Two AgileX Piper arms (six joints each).
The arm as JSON. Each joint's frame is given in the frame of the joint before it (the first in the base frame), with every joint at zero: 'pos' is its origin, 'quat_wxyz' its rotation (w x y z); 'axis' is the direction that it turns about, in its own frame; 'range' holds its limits. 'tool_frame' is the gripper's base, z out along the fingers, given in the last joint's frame.
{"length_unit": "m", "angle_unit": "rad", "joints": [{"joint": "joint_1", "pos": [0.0, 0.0, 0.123], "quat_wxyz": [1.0, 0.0, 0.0, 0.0], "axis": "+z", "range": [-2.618, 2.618]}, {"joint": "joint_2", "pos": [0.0, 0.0, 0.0], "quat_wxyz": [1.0, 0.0, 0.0, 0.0], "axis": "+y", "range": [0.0, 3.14]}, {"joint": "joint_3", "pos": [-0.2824, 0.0, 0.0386], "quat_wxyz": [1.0, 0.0, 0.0, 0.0], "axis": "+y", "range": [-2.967, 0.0]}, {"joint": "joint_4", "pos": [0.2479, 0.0, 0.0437], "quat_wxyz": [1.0, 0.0, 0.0, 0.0], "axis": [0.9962, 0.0, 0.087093], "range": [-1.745, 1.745]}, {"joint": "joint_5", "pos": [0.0, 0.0, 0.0], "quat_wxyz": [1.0, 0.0, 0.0, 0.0], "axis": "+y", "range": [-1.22, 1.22]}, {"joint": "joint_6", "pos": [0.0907, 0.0, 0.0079], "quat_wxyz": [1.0, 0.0, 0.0, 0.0], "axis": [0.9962, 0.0, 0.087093], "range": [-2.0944, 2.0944]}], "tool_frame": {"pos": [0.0, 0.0, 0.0], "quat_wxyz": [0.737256, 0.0, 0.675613, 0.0]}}
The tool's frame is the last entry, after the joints.
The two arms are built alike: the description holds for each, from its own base.
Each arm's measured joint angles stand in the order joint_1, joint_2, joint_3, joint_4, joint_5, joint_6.
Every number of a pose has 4 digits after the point.
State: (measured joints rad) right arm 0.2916 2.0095 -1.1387 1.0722 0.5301 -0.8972; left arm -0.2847 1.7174 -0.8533 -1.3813 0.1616 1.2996
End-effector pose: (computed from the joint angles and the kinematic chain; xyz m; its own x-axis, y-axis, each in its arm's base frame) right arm 0.3601 0.1503 0.1298 -0.8805 -0.1610 -0.4459 -0.3718 0.8182 0.4386; left arm 0.3182 -0.1081 0.1716 -0.7216 0.1297 -0.6800 0.3261 0.9302 -0.1686
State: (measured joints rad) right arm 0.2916 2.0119 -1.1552 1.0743 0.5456 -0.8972; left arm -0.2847 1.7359 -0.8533 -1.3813 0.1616 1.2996
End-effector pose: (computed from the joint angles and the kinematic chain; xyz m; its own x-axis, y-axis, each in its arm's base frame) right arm 0.3626 0.1522 0.1329 -0.8777 -0.1626 -0.4508 -0.3799 0.8095 0.4476; left arm 0.3190 -0.1084 0.1654 -0.7336 0.1332 -0.6664 0.3231 0.9311 -0.1695
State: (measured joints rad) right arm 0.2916 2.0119 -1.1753 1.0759 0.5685 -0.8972; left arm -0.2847 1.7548 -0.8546 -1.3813 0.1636 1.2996
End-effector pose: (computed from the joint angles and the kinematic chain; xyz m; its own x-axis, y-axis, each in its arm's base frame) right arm 0.3652 0.1547 0.1378 -0.8734 -0.1667 -0.4576 -0.3928 0.7966 0.4595; left arm 0.3199 -0.1088 0.1593 -0.7450 0.1367 -0.6529 0.3213 0.9313 -0.1717
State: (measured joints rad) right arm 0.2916 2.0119 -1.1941 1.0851 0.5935 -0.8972; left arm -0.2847 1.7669 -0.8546 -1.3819 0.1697 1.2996
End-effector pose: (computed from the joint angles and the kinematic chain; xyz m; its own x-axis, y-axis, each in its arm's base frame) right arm 0.3675 0.1573 0.1428 -0.8715 -0.1651 -0.4618 -0.4010 0.7819 0.4773; left arm 0.3200 -0.1094 0.1553 -0.7536 0.1388 -0.6425 0.3223 0.9299 -0.1771
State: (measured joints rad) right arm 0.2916 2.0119 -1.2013 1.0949 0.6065 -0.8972; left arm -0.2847 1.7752 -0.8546 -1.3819 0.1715 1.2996
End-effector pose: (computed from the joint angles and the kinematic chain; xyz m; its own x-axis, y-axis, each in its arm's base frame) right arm 0.3682 0.1587 0.1450 -0.8726 -0.1601 -0.4614 -0.4011 0.7740 0.4900; left arm 0.3202 -0.1096 0.1525 -0.7590 0.1405 -0.6358 0.3218 0.9298 -0.1788
